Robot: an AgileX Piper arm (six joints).
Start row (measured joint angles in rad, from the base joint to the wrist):
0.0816, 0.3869, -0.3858, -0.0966, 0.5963, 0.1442
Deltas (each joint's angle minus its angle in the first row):
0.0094, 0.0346, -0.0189, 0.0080, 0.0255, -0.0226
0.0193, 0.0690, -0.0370, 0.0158, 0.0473, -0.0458
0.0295, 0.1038, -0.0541, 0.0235, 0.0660, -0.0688
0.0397, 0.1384, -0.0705, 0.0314, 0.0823, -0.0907
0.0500, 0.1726, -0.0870, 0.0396, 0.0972, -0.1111
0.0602, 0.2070, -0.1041, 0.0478, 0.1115, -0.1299
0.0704, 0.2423, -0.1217, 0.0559, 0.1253, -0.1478
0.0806, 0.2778, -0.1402, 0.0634, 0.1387, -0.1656
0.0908, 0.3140, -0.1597, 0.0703, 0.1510, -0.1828
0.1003, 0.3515, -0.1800, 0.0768, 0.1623, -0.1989
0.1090, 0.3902, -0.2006, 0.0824, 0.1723, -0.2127
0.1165, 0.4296, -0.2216, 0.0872, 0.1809, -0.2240
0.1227, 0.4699, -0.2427, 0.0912, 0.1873, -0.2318
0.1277, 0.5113, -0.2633, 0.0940, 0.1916, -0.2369
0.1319, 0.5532, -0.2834, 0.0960, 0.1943, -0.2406
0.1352, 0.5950, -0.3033, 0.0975, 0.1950, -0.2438
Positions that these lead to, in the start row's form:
0.0910, 0.4215, -0.4047, -0.0886, 0.6218, 0.1216
0.1009, 0.4559, -0.4228, -0.0808, 0.6436, 0.0984
0.1111, 0.4907, -0.4399, -0.0731, 0.6623, 0.0754
0.1213, 0.5253, -0.4563, -0.0652, 0.6786, 0.0535
0.1316, 0.5595, -0.4728, -0.0570, 0.6935, 0.0331
0.1418, 0.5939, -0.4899, -0.0488, 0.7078, 0.0143
0.1520, 0.6292, -0.5075, -0.0407, 0.7216, -0.0036
0.1622, 0.6647, -0.5260, -0.0332, 0.7350, -0.0214
0.1724, 0.7009, -0.5455, -0.0263, 0.7473, -0.0386
0.1819, 0.7384, -0.5658, -0.0198, 0.7586, -0.0547
0.1906, 0.7771, -0.5864, -0.0142, 0.7686, -0.0685
0.1981, 0.8165, -0.6074, -0.0094, 0.7772, -0.0798
0.2043, 0.8568, -0.6285, -0.0054, 0.7836, -0.0876
0.2093, 0.8982, -0.6491, -0.0026, 0.7879, -0.0927
0.2135, 0.9401, -0.6692, -0.0006, 0.7906, -0.0964
0.2168, 0.9819, -0.6891, 0.0009, 0.7913, -0.0996

